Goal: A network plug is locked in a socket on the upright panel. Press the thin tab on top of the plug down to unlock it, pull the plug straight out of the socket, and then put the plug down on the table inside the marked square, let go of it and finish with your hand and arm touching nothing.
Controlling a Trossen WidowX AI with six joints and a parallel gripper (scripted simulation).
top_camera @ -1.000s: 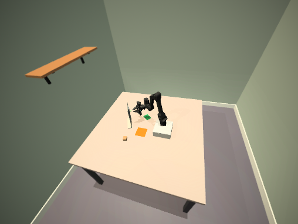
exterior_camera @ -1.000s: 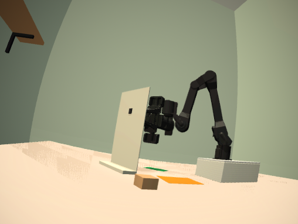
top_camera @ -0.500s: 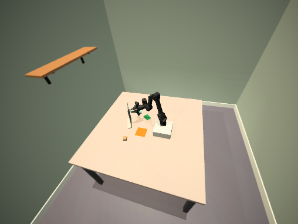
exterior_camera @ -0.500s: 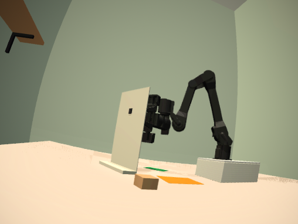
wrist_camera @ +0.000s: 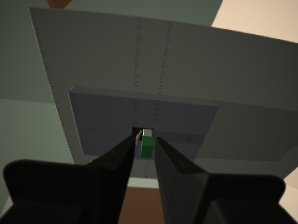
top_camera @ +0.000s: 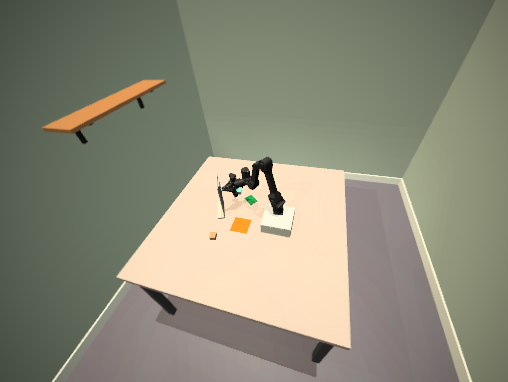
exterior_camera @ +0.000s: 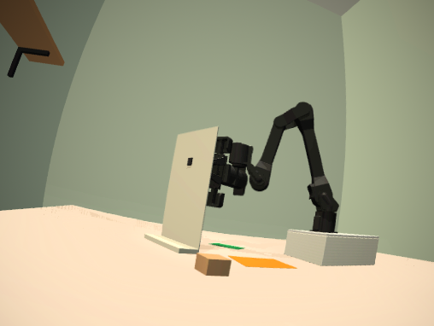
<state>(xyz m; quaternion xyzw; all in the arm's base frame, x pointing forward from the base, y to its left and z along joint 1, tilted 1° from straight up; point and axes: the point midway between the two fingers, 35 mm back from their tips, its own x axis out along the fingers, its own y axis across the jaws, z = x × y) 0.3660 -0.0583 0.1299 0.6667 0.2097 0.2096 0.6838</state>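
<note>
My gripper tip is 20 cm above the orange square, 14 cm past it and 13 cm to the right of it. Also, from my gripper tip: beige panel 8 cm below, 2 cm ahead, 1 cm to the left; then network plug right at my gripper tip; then cyan piece 19 cm to the right, 19 cm below, 5 cm behind.
</note>
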